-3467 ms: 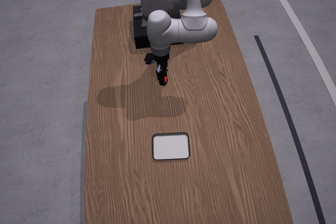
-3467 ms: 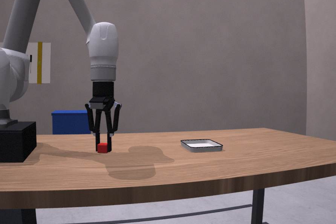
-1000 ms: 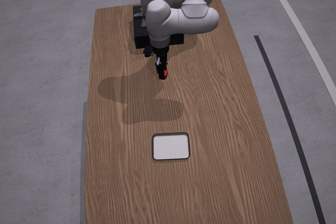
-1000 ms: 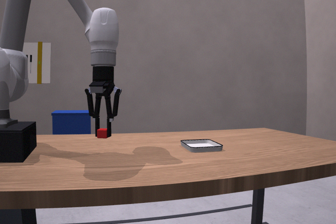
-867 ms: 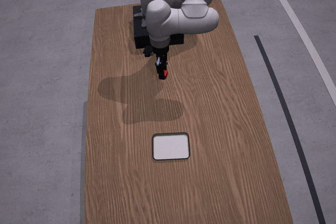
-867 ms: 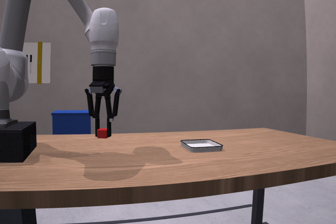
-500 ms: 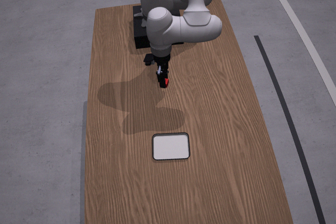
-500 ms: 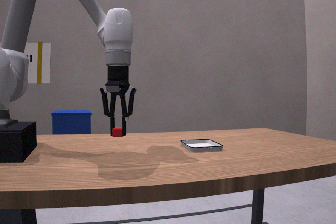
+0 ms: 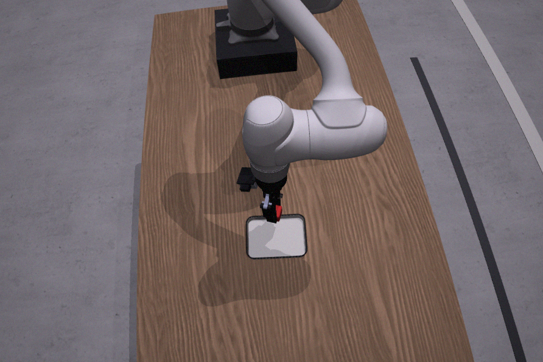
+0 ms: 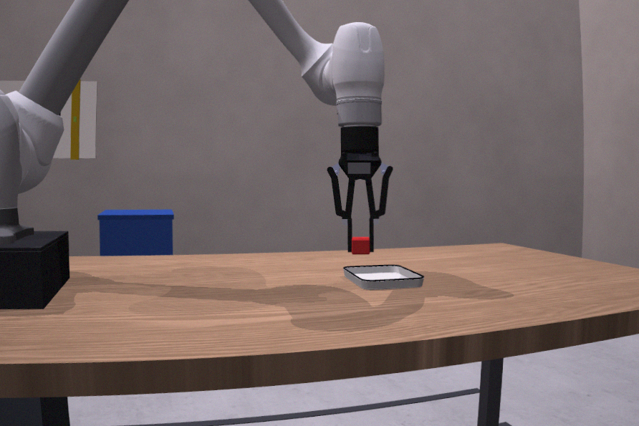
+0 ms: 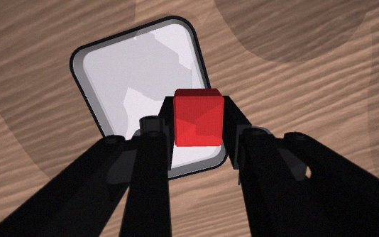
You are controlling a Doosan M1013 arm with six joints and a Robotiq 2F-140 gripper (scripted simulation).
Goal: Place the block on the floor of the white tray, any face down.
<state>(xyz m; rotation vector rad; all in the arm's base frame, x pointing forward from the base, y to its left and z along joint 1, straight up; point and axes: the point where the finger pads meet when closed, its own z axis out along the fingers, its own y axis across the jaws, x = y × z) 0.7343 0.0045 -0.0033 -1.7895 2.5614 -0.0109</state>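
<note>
My hand is 8 cm above the white tray and 5 cm short of it. From my hand the other things lie so: red block: 2 cm below.
</note>
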